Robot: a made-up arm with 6 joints.
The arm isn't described. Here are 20 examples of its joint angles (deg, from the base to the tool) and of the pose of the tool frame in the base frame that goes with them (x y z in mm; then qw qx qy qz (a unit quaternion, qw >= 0)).
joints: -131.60 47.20 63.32 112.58 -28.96 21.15
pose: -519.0 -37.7 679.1 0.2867 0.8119 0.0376 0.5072
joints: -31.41 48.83 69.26 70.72 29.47 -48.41
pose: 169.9 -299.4 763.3 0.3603 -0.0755 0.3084 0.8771
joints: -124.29 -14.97 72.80 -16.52 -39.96 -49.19
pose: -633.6 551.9 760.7 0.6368 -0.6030 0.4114 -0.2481
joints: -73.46 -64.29 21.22 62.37 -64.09 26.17
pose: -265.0 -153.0 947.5 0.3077 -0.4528 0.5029 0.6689
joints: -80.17 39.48 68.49 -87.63 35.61 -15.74
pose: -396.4 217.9 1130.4 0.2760 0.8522 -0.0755 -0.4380
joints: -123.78 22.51 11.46 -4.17 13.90 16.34
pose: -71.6 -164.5 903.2 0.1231 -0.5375 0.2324 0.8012
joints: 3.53 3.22 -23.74 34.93 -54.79 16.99
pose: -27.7 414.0 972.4 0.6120 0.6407 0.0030 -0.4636
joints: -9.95 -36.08 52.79 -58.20 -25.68 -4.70
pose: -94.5 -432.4 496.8 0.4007 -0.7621 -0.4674 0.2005
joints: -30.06 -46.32 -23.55 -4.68 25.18 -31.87
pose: -52.7 38.6 1193.7 0.4672 0.4570 0.7328 -0.1891
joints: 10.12 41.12 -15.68 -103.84 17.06 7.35
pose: 298.4 161.2 733.9 0.1062 0.3740 0.9028 -0.1841
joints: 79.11 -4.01 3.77 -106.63 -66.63 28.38
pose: 106.3 460.4 471.0 0.1034 -0.0115 0.8181 -0.5656
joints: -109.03 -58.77 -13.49 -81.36 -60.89 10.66
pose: -284.3 -260.9 587.0 0.3050 -0.9044 -0.2561 -0.1530
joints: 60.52 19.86 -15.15 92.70 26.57 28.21
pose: -380.9 339.3 361.6 0.9697 -0.0985 -0.1411 0.1732
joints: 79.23 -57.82 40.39 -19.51 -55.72 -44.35
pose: 425.8 220.9 368.4 0.2630 0.1005 -0.7192 0.6352
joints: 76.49 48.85 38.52 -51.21 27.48 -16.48
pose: -121.1 350.2 1077.6 0.7014 0.0552 0.7028 -0.1048
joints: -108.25 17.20 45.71 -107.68 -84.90 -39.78
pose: -646.4 184.0 361.3 0.5513 -0.7346 -0.0347 -0.3940
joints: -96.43 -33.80 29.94 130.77 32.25 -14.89
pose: -15.2 -271.9 419.5 0.3892 0.0470 -0.0895 0.9156
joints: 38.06 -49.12 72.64 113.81 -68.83 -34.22
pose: 359.6 254.8 741.0 0.2560 0.3948 -0.2856 -0.8349
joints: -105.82 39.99 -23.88 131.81 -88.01 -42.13
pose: 342.8 207.0 317.0 0.3726 0.0258 -0.6971 -0.6120
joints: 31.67 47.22 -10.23 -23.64 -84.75 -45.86
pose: 240.1 220.7 949.8 0.1176 0.5076 0.3047 -0.7973
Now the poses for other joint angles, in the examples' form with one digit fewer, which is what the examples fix.
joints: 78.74 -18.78 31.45 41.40 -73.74 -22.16
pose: 151 270 1068 0.357 0.605 0.333 -0.629
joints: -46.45 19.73 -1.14 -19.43 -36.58 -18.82
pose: 140 -157 945 0.093 -0.647 -0.190 0.733
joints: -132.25 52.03 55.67 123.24 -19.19 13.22
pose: -557 -20 621 0.291 0.825 -0.017 0.484
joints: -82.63 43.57 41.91 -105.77 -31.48 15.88
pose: -510 -91 878 0.213 -0.907 0.252 0.261
